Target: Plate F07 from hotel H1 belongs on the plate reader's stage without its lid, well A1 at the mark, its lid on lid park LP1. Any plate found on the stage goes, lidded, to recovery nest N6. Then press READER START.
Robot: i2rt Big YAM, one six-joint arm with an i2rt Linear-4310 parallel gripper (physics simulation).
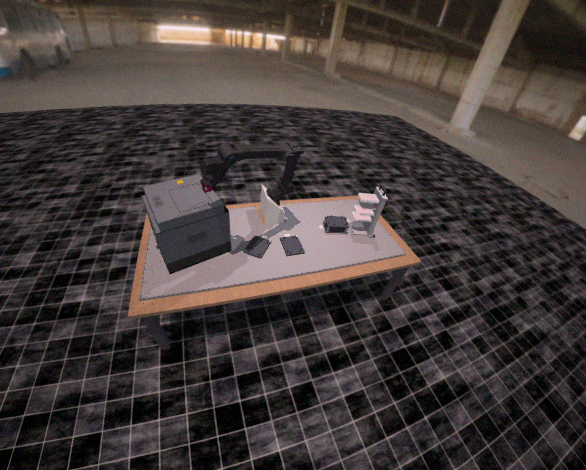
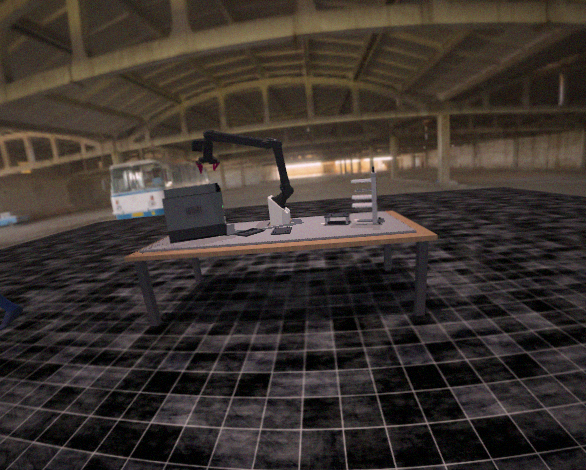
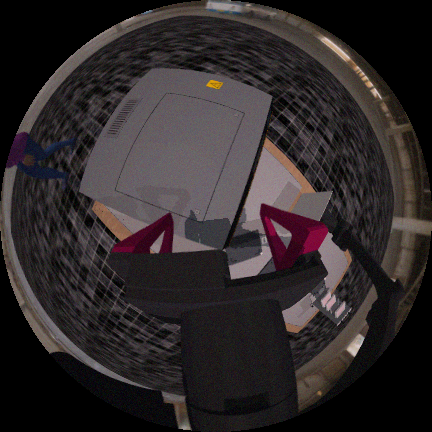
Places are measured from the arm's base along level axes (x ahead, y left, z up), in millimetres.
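Where they show: gripper, fingertip midpoint: (image 1: 211, 186) (image 2: 207, 171) (image 3: 216, 212); arm's base at its link origin: (image 1: 272, 198) (image 2: 278, 203) (image 3: 320, 216).
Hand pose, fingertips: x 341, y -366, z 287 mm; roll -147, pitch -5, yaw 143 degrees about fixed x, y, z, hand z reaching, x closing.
Note:
Each offset is from my fingertips to the top centre of the thing. "spot": to the spot under its first point.
The plate reader {81 mm down, 60 mm back, 164 mm right} (image 1: 195, 237) (image 2: 194, 210) (image 3: 175, 150) is a large dark grey box at the table's left. My gripper (image 1: 206, 187) (image 2: 208, 170) (image 3: 216, 212) is open and empty, high above the reader's right part, fingers pointing down. A plate hotel (image 1: 378, 212) (image 2: 374, 200) stands at the right, holding several pale plates; its label and F07 cannot be read. Two dark flat holders {spot: 422 mm down, 1 mm ahead, 246 mm left} (image 1: 257, 246) {spot: 424 mm down, 3 mm back, 470 mm left} (image 1: 292, 245) lie right of the reader; which is LP1 or N6 cannot be told. The stage, any plate on it and READER START cannot be made out.
A dark raised frame (image 1: 336, 224) (image 2: 337, 219) sits left of the hotel. The arm's white base (image 1: 271, 210) (image 2: 278, 212) stands at the back middle of the table (image 1: 280, 290) (image 2: 300, 248). A person (image 3: 31, 155) is on the floor beyond the reader.

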